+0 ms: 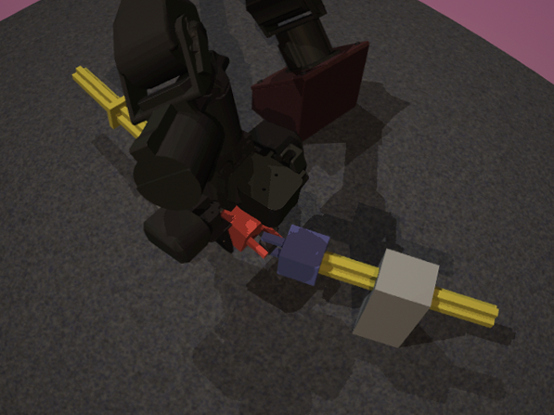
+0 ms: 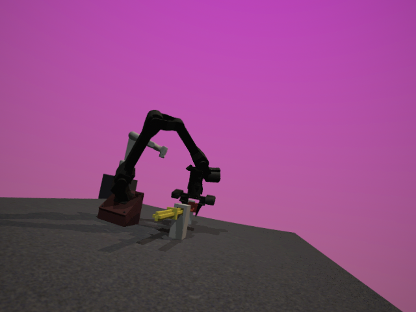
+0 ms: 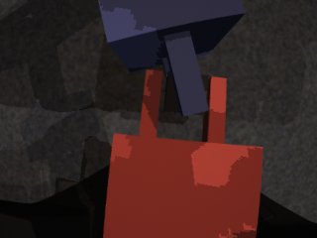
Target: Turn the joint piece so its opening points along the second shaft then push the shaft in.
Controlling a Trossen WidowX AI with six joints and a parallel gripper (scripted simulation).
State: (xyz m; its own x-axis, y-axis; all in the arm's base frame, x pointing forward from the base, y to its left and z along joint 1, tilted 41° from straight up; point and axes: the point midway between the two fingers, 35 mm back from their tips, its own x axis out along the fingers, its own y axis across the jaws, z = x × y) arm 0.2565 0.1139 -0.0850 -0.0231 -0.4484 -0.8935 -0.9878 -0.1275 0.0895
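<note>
Right now my gripper tip is 4 cm below the red joint piece and 1 cm to the right of it.
</note>
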